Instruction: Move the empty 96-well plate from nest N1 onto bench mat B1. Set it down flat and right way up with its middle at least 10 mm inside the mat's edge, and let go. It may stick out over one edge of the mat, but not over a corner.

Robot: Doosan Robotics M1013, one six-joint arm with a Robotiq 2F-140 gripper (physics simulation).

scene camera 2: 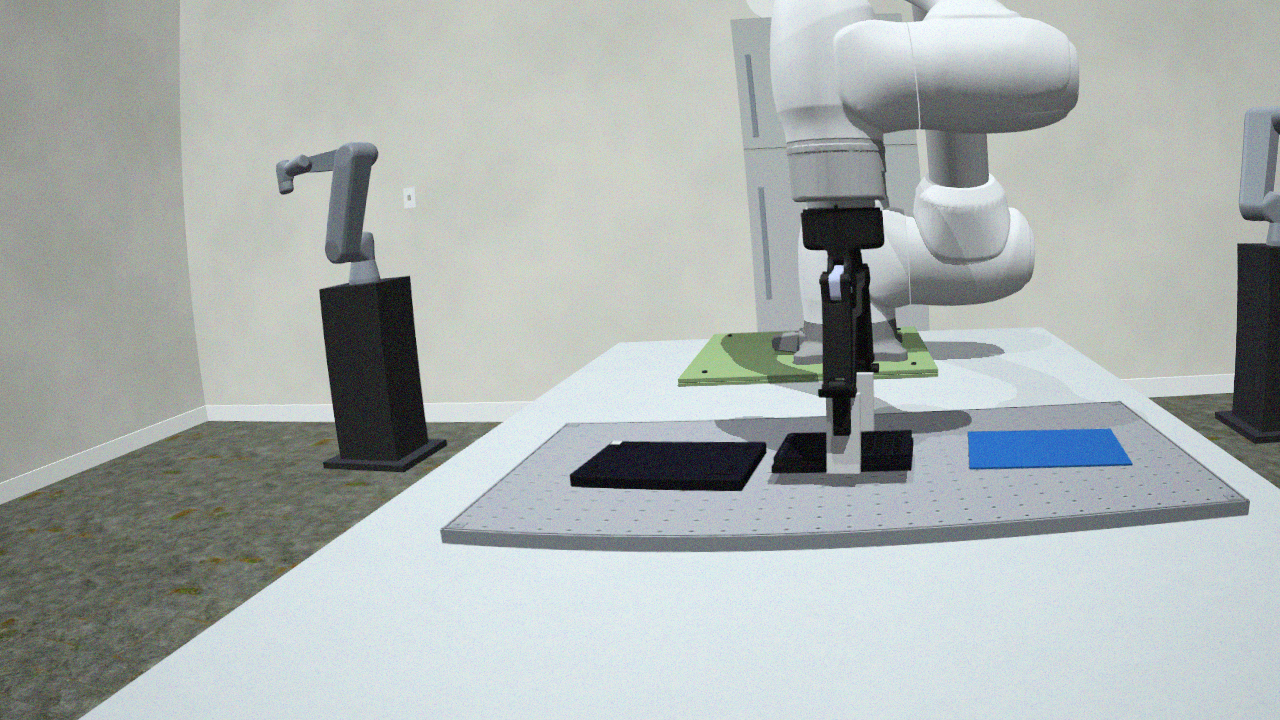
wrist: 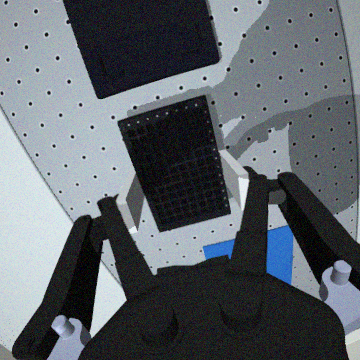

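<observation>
The black 96-well plate is between the white finger pads of my gripper, which is shut on its two sides. The plate looks level, wells up, a little above the grey perforated board, with its shadow close below it. It is between the nest and the mat, apart from both. Black nest N1 lies to its left in the scene view, with its top bare. Blue bench mat B1 lies flat to its right; the gripper partly covers it in the wrist view.
The grey perforated board lies on the white table. The arm's base stands on a green plate behind the board. Two small grey arms stand on black pedestals beyond the table's sides.
</observation>
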